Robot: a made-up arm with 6 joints. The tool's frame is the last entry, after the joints. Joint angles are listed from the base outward. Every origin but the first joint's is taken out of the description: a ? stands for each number. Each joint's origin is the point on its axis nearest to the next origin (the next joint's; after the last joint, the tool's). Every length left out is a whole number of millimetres.
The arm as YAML. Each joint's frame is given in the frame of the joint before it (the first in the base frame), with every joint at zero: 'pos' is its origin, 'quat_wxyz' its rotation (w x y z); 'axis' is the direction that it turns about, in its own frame. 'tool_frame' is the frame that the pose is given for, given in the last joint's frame.
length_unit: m
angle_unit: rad
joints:
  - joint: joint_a
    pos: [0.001, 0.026, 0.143]
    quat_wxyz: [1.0, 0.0, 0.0, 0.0]
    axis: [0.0, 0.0, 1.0]
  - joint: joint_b
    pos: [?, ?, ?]
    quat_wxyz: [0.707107, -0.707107, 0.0, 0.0]
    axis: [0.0, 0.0, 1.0]
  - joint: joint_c
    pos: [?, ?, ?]
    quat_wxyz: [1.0, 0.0, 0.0, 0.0]
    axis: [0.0, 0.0, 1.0]
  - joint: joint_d
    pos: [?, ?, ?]
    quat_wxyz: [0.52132, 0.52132, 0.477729, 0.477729]
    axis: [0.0, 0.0, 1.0]
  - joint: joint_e
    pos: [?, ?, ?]
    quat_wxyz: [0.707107, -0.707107, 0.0, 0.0]
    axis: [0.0, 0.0, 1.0]
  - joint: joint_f
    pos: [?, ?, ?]
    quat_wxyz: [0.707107, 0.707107, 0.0, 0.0]
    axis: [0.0, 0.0, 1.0]
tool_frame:
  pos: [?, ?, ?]
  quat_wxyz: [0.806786, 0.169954, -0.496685, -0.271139]
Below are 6 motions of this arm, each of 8 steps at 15 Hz.
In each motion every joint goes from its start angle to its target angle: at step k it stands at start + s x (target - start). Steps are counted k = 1, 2, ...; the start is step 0. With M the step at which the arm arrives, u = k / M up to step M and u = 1 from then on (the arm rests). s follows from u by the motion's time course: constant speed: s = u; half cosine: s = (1 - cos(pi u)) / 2; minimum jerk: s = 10 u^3 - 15 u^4 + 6 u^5.
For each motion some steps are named. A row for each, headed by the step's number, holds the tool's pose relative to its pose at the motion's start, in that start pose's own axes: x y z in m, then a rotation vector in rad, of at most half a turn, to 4 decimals.
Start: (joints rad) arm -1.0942 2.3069 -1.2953 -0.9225 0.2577 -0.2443
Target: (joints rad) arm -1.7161 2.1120 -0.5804 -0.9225 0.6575 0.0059
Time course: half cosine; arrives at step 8
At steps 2, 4, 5, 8:
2: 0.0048 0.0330 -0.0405 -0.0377 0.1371 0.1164
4: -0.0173 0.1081 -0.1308 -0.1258 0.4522 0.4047
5: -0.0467 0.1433 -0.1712 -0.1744 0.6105 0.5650
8: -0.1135 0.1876 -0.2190 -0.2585 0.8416 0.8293

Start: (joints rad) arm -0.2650 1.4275 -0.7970 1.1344 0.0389 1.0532
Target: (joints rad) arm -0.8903 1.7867 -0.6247 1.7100 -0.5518 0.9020
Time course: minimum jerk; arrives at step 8
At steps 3, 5, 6, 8:
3: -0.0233 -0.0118 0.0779 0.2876 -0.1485 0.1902
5: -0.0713 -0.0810 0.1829 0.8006 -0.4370 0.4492
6: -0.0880 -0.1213 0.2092 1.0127 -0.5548 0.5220
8: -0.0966 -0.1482 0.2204 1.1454 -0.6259 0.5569

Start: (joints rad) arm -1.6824 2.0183 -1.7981 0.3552 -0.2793 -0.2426
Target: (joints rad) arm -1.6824 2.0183 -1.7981 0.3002 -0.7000 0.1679
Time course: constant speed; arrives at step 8
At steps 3, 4, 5, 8:
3: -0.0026 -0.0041 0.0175 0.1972 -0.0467 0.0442
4: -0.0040 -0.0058 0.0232 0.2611 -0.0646 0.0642
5: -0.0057 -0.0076 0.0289 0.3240 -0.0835 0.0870
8: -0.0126 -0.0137 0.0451 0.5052 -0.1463 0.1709

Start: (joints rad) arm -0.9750 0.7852 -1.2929 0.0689 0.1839 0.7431
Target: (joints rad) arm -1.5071 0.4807 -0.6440 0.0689 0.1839 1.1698
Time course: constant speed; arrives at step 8
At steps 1, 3, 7, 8:
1: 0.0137 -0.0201 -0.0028 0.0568 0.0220 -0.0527
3: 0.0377 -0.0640 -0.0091 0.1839 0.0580 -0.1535
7: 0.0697 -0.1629 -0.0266 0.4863 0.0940 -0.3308
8: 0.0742 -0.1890 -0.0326 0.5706 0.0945 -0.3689

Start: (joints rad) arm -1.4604 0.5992 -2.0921 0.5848 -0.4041 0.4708
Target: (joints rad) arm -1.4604 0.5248 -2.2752 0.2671 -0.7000 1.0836
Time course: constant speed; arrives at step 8
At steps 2, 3, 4, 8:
2: -0.0237 0.0233 0.0218 0.0704 -0.0420 0.1521
3: -0.0369 0.0345 0.0320 0.1003 -0.0589 0.2328
4: -0.0510 0.0452 0.0418 0.1263 -0.0731 0.3163
8: -0.1149 0.0829 0.0746 0.1878 -0.0991 0.6699

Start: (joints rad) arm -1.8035 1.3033 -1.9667 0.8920 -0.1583 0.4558
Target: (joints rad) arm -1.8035 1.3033 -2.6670 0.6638 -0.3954 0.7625
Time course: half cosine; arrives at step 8
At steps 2, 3, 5, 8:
2: -0.0308 0.0318 0.0126 0.0058 -0.0587 0.1192
3: -0.0693 0.0636 0.0243 0.0114 -0.1206 0.2548
5: -0.1754 0.1206 0.0415 0.0182 -0.2542 0.5871
8: -0.2715 0.1449 0.0440 0.0141 -0.3500 0.8660

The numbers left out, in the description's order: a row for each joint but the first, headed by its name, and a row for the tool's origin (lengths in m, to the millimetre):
joint_b: -0.004 0.022 0.0
joint_c: -0.139 0.006 0.0
joint_d: 0.297 -0.067 0.0
joint_e: -0.001 -0.025 0.0
joint_f: 0.018 -0.11 0.0
tool: 0.014 -0.002 0.0

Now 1 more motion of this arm.
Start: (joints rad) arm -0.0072 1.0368 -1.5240 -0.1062 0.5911 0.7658
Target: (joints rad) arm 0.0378 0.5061 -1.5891 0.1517 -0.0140 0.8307
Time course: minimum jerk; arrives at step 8
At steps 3, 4, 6, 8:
3: -0.0740 -0.0043 0.0150 0.0971 -0.1893 0.2704
4: -0.1376 -0.0185 0.0195 0.1751 -0.3413 0.4939
6: -0.2479 -0.0677 0.0076 0.3102 -0.6019 0.8939
8: -0.2747 -0.0854 0.0002 0.3450 -0.6681 0.9996

